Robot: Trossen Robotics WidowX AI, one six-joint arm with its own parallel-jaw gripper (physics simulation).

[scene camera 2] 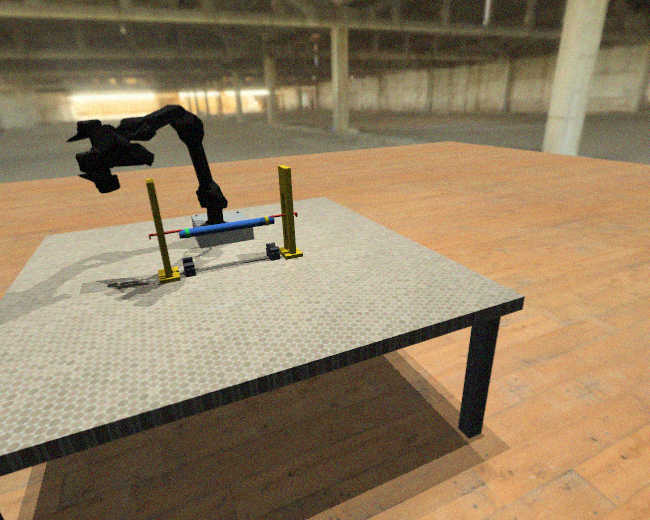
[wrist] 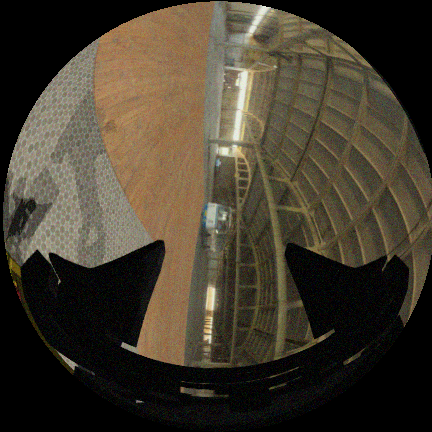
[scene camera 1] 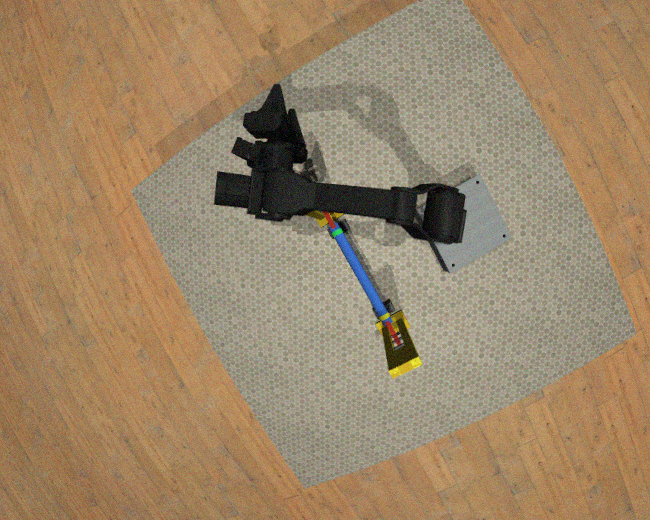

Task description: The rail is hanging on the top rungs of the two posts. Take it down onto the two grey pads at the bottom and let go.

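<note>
The blue rail hangs level between two yellow posts, its red end pins at the posts. The post at its green-banded end is partly under the arm in scene camera 1; the other post is at the yellow-banded end. Two dark grey pads, one by the green-end post and one by the other, sit on the table below the rail. My gripper is open and empty, well above the table, off beyond the green-end post, pointing away from the rail.
The arm's grey base plate stands on the tiled table behind the rail. The arm's forearm passes above the green-end post. A yellow sliver of a post shows at the wrist view's left edge. Wooden floor surrounds the table.
</note>
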